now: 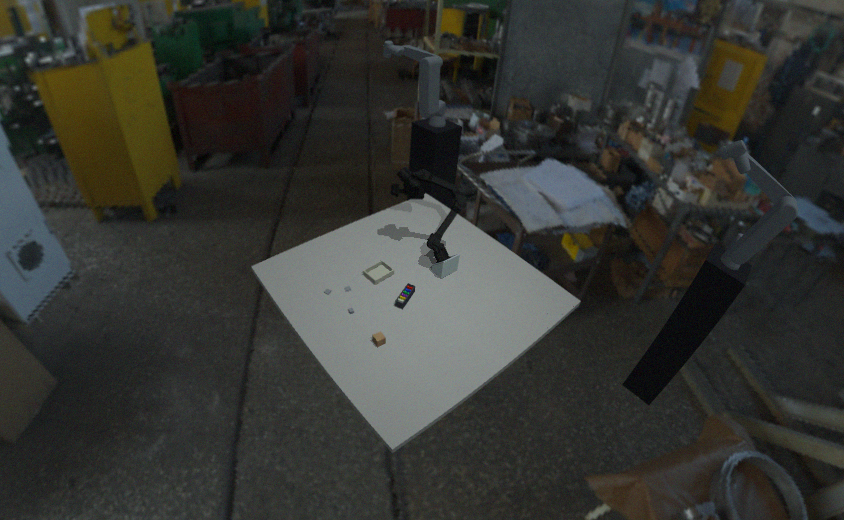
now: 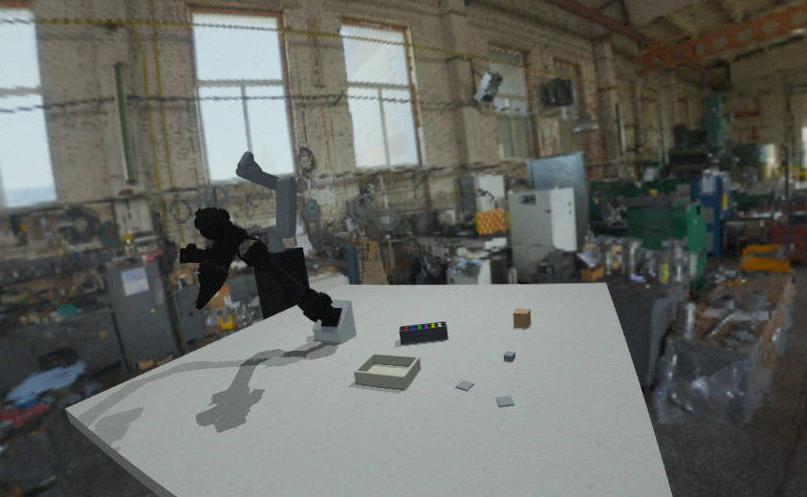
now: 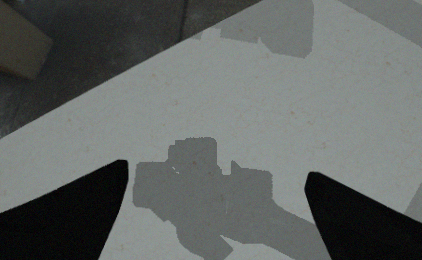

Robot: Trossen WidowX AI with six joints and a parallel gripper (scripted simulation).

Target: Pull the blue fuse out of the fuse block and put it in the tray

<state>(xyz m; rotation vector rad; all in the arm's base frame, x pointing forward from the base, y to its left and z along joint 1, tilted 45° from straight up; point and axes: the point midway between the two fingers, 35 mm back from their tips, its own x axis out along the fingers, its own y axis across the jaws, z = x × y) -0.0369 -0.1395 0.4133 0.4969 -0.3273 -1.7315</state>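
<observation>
Now: gripper tip 320 mm short of the blue fuse, 440 mm to the right of it and 210 mm above it. Round my gripper tip: beige tray 350 mm ahead, 230 mm to the left, 230 mm below; then brown cube 620 mm ahead, 600 mm to the left, 210 mm below.
</observation>
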